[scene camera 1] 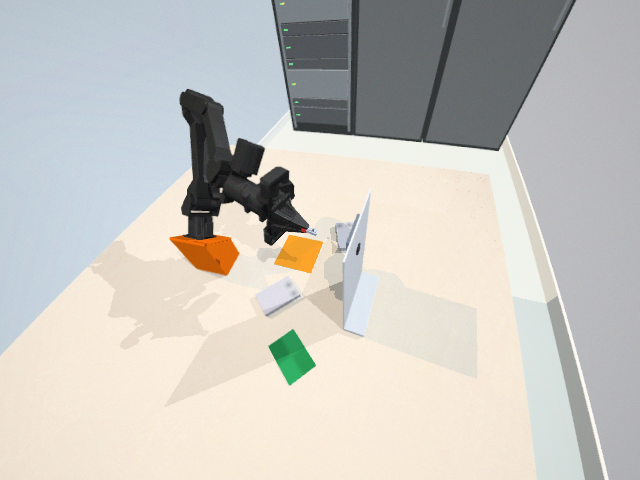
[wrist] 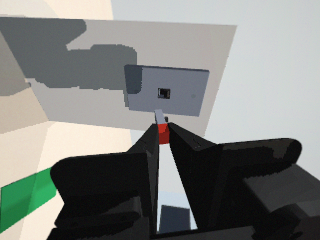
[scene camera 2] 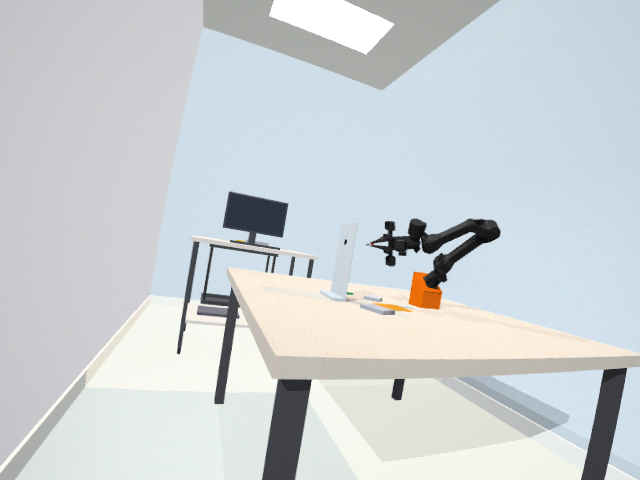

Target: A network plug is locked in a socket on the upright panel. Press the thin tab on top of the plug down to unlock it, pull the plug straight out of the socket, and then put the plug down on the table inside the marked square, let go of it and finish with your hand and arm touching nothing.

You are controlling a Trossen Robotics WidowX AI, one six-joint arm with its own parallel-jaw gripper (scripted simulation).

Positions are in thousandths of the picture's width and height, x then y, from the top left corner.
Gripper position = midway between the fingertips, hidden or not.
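The gripper is visible in scene camera 1 (482,478). The gripper also appears in scene camera 2 (579,509) and in the wrist view (508,531).
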